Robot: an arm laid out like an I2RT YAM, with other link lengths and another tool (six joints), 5 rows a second.
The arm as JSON. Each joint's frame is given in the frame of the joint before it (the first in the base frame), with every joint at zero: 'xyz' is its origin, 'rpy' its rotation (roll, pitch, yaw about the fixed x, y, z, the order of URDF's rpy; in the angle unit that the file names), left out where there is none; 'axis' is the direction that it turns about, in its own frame. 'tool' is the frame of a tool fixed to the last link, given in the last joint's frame.
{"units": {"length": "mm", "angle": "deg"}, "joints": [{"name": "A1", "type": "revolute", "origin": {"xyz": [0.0, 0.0, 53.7]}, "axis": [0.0, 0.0, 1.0]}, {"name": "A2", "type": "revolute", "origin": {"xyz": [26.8, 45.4, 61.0], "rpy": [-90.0, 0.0, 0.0]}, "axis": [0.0, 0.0, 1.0]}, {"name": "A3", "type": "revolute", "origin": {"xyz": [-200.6, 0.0, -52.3], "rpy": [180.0, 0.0, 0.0]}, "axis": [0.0, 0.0, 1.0]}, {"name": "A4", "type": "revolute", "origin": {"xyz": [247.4, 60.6, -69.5]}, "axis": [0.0, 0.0, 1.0]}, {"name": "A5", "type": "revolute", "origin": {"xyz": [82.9, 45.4, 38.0], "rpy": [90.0, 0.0, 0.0]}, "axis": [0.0, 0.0, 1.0]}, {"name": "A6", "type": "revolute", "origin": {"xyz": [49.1, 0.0, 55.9], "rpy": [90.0, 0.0, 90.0]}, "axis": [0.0, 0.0, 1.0]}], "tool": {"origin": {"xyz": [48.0, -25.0, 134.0], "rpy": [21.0, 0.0, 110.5]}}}
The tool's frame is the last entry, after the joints.
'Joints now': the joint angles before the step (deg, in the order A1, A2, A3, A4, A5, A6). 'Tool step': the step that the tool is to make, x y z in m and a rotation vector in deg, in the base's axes. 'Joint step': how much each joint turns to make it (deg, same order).
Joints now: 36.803, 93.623, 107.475, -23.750, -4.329, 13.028
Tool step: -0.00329, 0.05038, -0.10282, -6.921, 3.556, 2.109
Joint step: 5.653, 3.759, -13.256, 9.772, 4.151, -2.151
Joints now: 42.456, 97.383, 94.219, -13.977, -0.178, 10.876
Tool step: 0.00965, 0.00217, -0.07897, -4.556, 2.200, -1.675
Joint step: 0.256, 3.764, -9.347, 8.427, 2.442, -1.115
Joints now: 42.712, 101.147, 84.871, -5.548, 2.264, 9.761
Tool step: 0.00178, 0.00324, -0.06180, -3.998, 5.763, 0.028
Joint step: 0.003, 5.644, -0.415, -0.918, -0.437, 0.868
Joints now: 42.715, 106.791, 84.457, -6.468, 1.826, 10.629
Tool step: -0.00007, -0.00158, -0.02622, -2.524, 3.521, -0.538
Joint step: -0.046, 3.048, 1.881, -3.157, 0.148, 0.710
